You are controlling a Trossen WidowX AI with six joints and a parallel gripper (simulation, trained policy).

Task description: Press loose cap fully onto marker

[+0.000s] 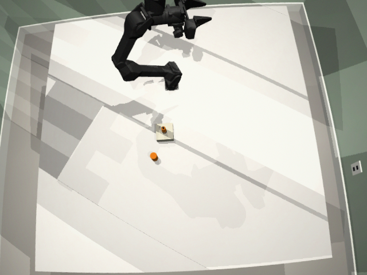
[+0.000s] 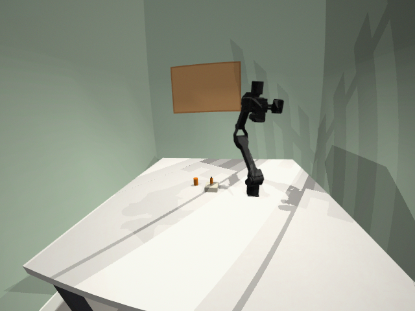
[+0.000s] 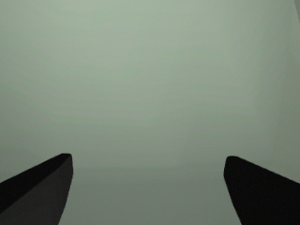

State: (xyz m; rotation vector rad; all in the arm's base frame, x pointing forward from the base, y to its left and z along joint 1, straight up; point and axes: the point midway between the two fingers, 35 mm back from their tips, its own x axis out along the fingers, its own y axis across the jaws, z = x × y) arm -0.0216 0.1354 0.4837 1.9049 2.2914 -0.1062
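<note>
Right now my gripper tip is 450 mm above the orange cap, 390 mm short of it and 260 mm to the left of it. From my gripper tip the other things lie so: pale holder block: 460 mm below, 270 mm ahead, 210 mm to the right.
</note>
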